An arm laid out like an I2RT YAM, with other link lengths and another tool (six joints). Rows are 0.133 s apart.
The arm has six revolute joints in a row. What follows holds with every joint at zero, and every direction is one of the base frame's.
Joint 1 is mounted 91.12 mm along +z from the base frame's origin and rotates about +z.
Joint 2 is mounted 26.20 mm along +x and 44.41 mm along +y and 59.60 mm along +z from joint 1 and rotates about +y.
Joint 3 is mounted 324.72 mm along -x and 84.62 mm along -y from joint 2 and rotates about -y.
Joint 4 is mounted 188.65 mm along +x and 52.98 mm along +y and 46.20 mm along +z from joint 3 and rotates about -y.
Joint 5 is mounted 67.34 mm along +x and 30.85 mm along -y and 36.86 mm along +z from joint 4 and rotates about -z.
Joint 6 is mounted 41.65 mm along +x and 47.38 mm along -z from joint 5 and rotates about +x.
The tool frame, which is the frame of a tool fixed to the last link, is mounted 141.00 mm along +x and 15.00 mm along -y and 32.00 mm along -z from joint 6; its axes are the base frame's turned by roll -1.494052, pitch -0.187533 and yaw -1.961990 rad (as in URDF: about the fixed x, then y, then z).
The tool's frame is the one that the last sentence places.
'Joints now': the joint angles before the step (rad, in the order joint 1, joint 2, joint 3, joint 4, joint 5, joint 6). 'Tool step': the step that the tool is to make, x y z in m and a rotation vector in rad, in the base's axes. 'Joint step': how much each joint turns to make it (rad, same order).
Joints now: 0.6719 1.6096 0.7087 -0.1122 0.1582 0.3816
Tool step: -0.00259 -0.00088 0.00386 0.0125 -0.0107 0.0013
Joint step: 0.0014 -0.0250 -0.0105 0.0014 -0.0026 0.0018
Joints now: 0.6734 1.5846 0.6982 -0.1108 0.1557 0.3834
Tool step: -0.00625 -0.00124 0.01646 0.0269 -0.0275 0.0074
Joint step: 0.0087 -0.0740 0.0093 -0.0455 -0.0024 0.0032
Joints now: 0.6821 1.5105 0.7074 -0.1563 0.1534 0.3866
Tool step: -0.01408 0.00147 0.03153 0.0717 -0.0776 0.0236
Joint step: 0.0402 -0.1508 0.0015 -0.0492 0.0065 0.0161
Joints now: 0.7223 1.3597 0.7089 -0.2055 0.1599 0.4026
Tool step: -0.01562 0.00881 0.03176 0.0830 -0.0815 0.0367
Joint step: 0.0811 -0.1331 0.0186 -0.0414 0.0282 0.0349
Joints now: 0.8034 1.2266 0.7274 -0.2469 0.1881 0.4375
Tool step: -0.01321 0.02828 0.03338 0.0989 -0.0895 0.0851
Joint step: 0.1354 -0.0727 0.0360 0.0188 0.0418 0.0285
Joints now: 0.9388 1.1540 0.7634 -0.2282 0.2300 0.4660
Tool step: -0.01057 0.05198 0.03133 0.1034 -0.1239 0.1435
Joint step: 0.1649 0.0141 0.0052 0.1703 0.0445 -0.0346
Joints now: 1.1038 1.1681 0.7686 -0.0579 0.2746 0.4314
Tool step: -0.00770 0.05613 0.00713 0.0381 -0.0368 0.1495
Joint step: 0.0643 0.1175 0.0260 0.1540 -0.0704 -0.0525
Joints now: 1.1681 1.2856 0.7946 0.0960 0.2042 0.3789
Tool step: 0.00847 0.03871 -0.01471 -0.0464 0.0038 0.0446
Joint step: 0.0100 0.1520 0.0624 0.0506 -0.0258 -0.0277
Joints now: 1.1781 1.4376 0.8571 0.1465 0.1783 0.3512
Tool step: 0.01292 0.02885 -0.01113 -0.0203 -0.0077 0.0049
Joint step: 0.0000 0.1177 0.0545 0.0503 0.0019 -0.0158
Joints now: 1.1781 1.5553 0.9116 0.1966 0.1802 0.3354
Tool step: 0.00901 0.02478 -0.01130 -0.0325 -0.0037 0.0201
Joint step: 0.0000 0.0989 0.0693 0.0051 -0.0110 -0.0235
